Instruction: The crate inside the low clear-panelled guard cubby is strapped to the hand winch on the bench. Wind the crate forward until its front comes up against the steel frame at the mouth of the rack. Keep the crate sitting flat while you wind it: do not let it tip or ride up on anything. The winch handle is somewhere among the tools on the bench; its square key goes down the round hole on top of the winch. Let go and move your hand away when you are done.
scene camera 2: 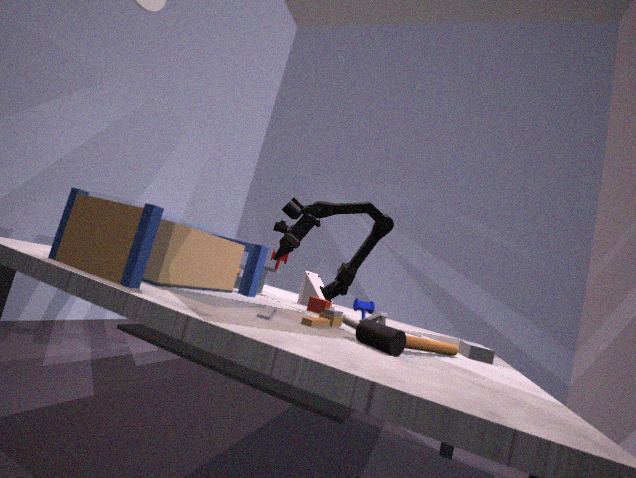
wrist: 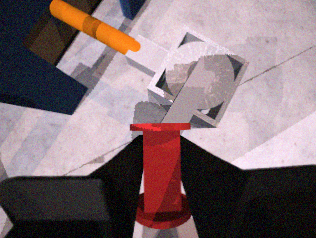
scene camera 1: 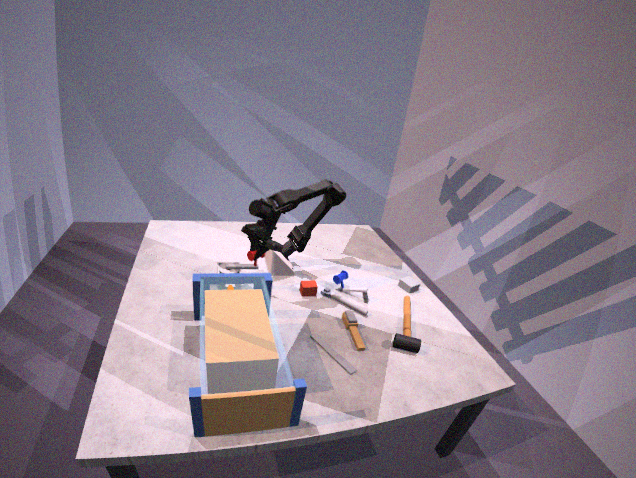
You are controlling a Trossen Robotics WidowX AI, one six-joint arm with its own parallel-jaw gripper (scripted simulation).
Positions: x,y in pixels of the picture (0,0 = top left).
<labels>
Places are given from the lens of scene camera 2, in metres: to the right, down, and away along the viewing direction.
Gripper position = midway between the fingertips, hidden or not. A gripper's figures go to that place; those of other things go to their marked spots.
my gripper (scene camera 2: 274,259): -0.16, 0.08, 1.22
mallet (scene camera 2: 390,340): 0.13, 0.19, 0.61
</labels>
